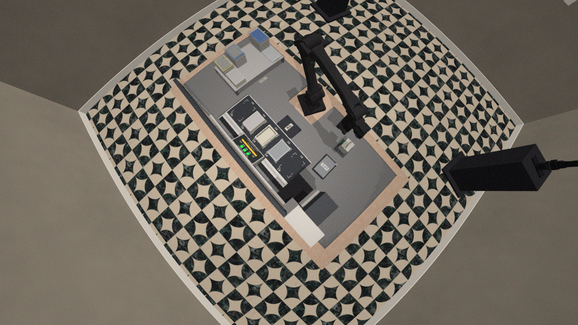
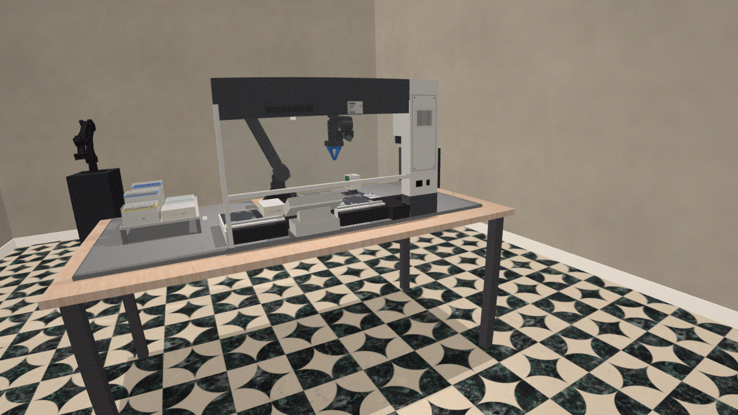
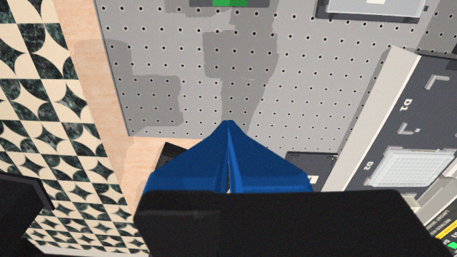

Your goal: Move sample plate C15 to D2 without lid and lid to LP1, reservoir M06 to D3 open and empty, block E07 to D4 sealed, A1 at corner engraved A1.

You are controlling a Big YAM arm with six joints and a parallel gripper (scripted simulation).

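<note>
Right now the READY key is 120 mm below my hand, 60 mm to the left of it and 10 mm behind it. Round my hand: clear plate lid (190 mm below, 160 mm ahead, 130 mm to the left); regrip nest RG (230 mm to the right, 210 mm ahead, 200 mm below); dark lid park LP1 (200 mm below, 160 mm ahead, 130 mm to the left).
</note>
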